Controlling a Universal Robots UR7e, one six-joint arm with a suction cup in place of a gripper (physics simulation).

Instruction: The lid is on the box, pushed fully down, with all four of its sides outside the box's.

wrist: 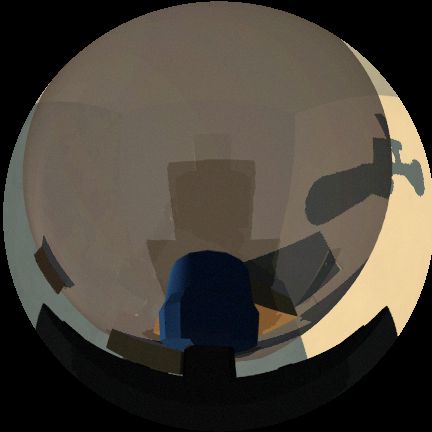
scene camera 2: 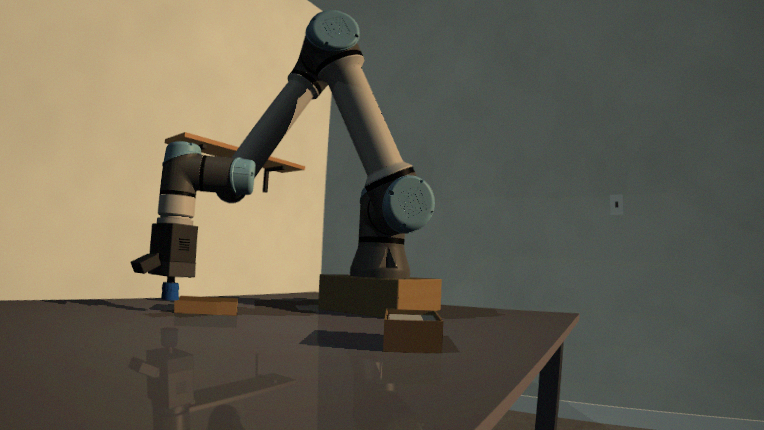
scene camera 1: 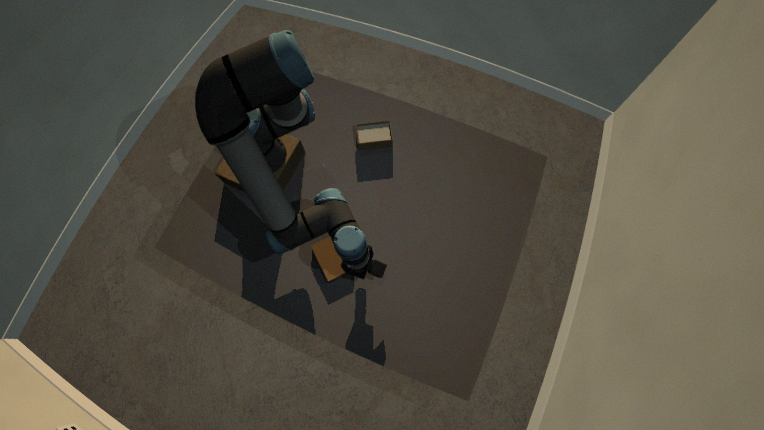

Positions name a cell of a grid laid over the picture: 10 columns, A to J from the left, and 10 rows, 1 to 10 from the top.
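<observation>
My suction cup (wrist: E7) is there in the wrist view. I also see a lid (scene camera 2: C8), which I find again in the wrist view, the lid (wrist: G8), and in scene camera 1, the lid (scene camera 1: E7). A box (scene camera 2: F8) is part of the scene too, and scene camera 1 gives me the same box (scene camera 1: E4).
</observation>
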